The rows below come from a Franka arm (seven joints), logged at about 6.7 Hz.
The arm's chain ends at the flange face. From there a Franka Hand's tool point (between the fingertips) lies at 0.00 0.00 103.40 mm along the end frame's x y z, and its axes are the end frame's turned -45 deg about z.
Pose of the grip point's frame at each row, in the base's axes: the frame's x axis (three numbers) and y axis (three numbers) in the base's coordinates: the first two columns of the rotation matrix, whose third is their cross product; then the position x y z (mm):
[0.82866 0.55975 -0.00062 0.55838 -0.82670 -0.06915 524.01 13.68 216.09]
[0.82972 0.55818 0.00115 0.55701 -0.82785 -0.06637 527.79 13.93 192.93]
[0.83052 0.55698 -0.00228 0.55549 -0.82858 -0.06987 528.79 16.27 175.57]
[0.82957 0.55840 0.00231 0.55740 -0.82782 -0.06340 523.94 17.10 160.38]
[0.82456 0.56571 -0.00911 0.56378 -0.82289 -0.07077 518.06 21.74 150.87]
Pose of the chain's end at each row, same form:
[0.98079 -0.18876 -0.04933 -0.19112 -0.98037 -0.04846 528.07 7.79 319.24]
[0.98057 -0.19069 -0.04612 -0.19284 -0.98007 -0.04774 531.52 8.17 296.10]
[0.98006 -0.19205 -0.05102 -0.19448 -0.97974 -0.04779 533.01 10.40 278.72]
[0.98074 -0.19051 -0.04320 -0.19245 -0.98021 -0.04646 527.40 11.53 263.57]
[0.98170 -0.18185 -0.05648 -0.18440 -0.98189 -0.04360 522.97 16.24 254.01]

